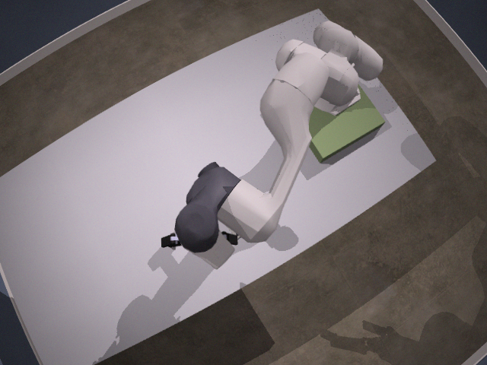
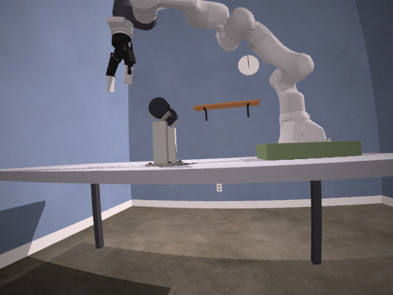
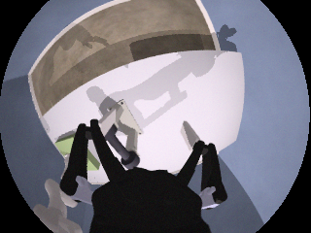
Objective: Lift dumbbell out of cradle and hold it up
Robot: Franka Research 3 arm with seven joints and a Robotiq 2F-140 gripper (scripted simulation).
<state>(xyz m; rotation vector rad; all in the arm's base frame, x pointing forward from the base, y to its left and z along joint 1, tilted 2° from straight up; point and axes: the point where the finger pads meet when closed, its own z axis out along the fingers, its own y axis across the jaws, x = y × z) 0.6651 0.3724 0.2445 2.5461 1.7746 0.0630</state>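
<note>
Right now the dumbbell is 13 cm behind my hand, 13 cm to the right of it and 10 cm below it. The rest, counted from my hand: grey cradle 13 cm behind, 13 cm to the right, 22 cm below.
</note>
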